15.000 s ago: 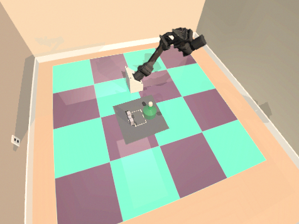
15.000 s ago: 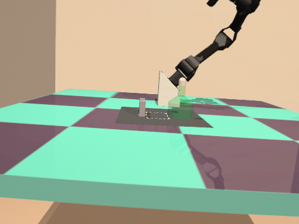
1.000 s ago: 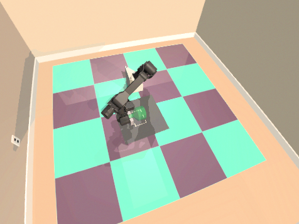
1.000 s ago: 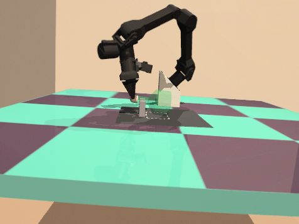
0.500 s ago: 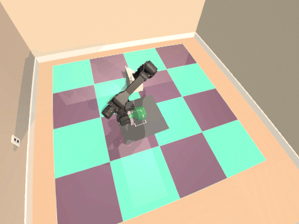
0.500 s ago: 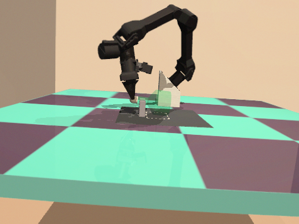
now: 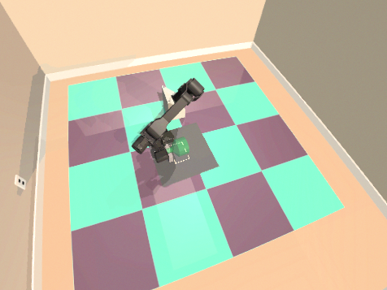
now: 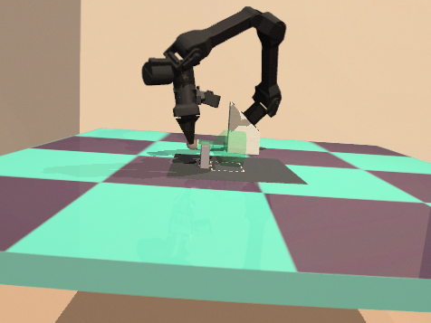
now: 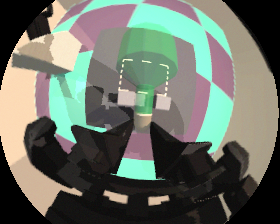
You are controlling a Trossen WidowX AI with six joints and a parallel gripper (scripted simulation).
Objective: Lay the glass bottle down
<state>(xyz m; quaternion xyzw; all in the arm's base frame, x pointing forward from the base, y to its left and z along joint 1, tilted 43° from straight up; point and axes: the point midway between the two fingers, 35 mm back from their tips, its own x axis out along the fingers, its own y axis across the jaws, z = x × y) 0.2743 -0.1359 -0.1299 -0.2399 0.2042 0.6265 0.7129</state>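
Right now the green glass bottle is 50 mm to the left of my gripper tip. Round my gripper tip: dark grey mat: 110 mm to the left, 60 mm below.
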